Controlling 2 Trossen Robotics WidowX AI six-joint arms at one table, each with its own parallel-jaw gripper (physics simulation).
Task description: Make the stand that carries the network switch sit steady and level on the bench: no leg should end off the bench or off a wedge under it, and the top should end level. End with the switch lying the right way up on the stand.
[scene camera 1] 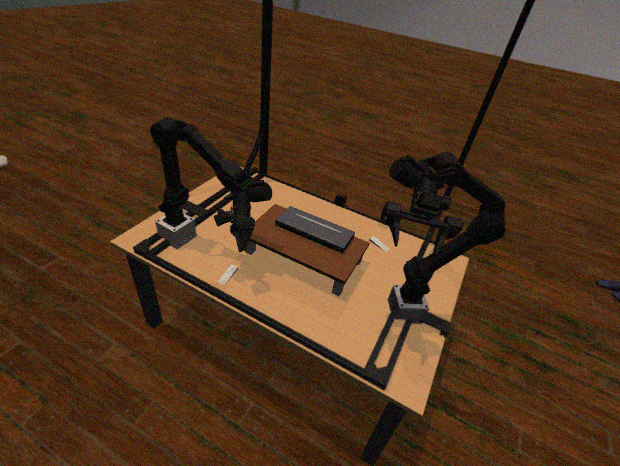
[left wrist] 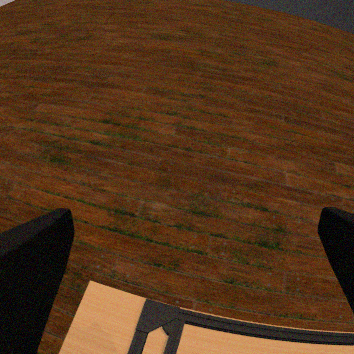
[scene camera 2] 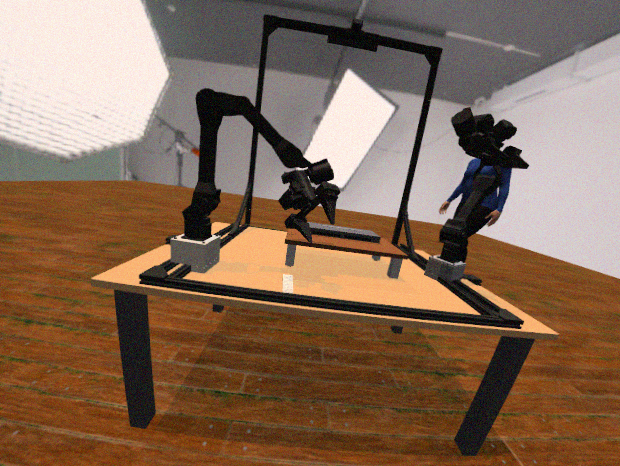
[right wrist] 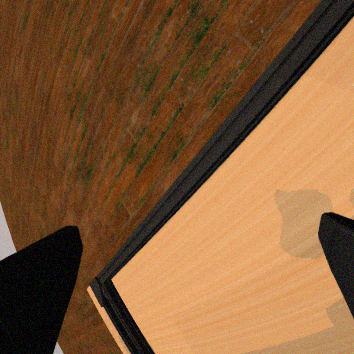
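Where they show: left gripper, fingertip midpoint: [scene camera 1: 415,250] [left wrist: 201,222] [scene camera 2: 518,163]; right gripper, fingertip midpoint: [scene camera 1: 242,251] [scene camera 2: 321,233] [right wrist: 202,233]; left arm's base, origin of the base link: [scene camera 1: 411,296] [scene camera 2: 447,259]; right arm's base, origin of the base link: [scene camera 1: 175,220] [scene camera 2: 197,237].
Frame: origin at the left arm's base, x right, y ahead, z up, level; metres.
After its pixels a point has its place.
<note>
The stand [scene camera 1: 305,254] {x 0.154, y 0.354, z 0.018 m} [scene camera 2: 350,244] {x 0.171, y 0.369, z 0.018 m} has a brown top and grey legs and stands on the bench. Its exact level and the contact under each foot cannot be told. The dark grey switch [scene camera 1: 314,228] {x 0.270, y 0.320, z 0.045 m} [scene camera 2: 345,231] {x 0.249, y 0.332, z 0.045 m} lies flat on it, a pale stripe on its upper face. One white wedge [scene camera 1: 228,274] {x 0.126, y 0.623, z -0.075 m} [scene camera 2: 287,283] {x 0.124, y 0.628, z -0.075 m} lies on the bench near the front rail. Another white wedge [scene camera 1: 379,244] {x 0.339, y 0.028, z -0.075 m} lies right of the stand in scene camera 1. My right gripper [scene camera 2: 321,231] {x 0.084, y 0.568, z 0.082 m} [right wrist: 202,233] {x 0.084, y 0.568, z 0.082 m} is open and empty by the stand's left end. My left gripper [scene camera 1: 417,241] {x -0.159, y 0.132, z 0.347 m} [left wrist: 201,222] {x -0.159, y 0.132, z 0.347 m} is open and empty, raised right of the stand.
A black front rail [scene camera 1: 260,317] {x -0.064, y 0.495, z -0.062 m} [scene camera 2: 310,299] {x 0.011, y 0.623, z -0.062 m} runs along the bench [scene camera 1: 300,320] {x -0.055, y 0.365, z -0.082 m} [scene camera 2: 250,280] {x 0.178, y 0.718, z -0.082 m}. Side rails run beside both arm bases. Black frame posts [scene camera 1: 265,100] {x 0.812, y 0.544, z 0.307 m} [scene camera 2: 418,140] {x 0.374, y -0.178, z 0.512 m} rise at the back. A small black block [scene camera 1: 340,200] {x 0.600, y 0.174, z -0.046 m} sits at the back edge.
</note>
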